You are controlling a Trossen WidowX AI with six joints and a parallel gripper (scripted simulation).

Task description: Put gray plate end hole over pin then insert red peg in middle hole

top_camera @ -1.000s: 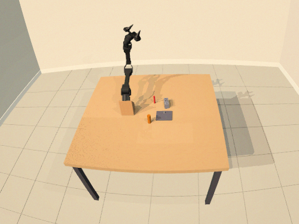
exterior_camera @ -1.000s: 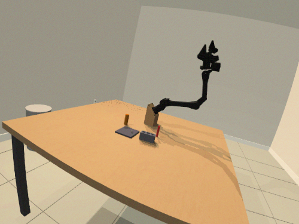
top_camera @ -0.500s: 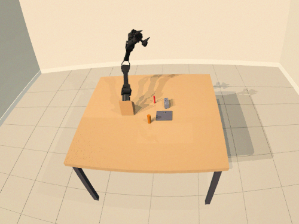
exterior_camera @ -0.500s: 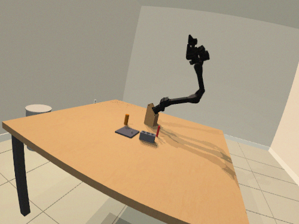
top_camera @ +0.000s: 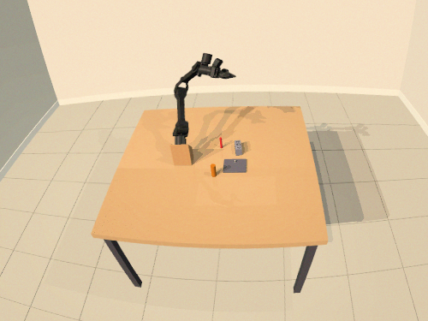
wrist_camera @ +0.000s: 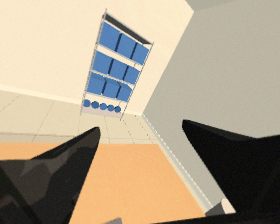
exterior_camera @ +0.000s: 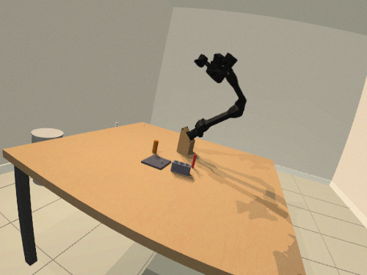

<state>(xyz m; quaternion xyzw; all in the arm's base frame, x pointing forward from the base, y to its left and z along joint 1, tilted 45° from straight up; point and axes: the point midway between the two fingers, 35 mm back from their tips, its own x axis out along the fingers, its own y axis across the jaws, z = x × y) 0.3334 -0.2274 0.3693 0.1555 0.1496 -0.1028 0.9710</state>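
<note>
My gripper tip is now 510 mm above the gray plate and 20 mm to the right of it. Also, from my gripper tip: dark base (540 mm below, 120 mm to the right, 10 mm behind); red peg (510 mm below, 110 mm behind, 40 mm to the left); orange cylinder (510 mm below, 220 mm to the right, 120 mm behind).
</note>
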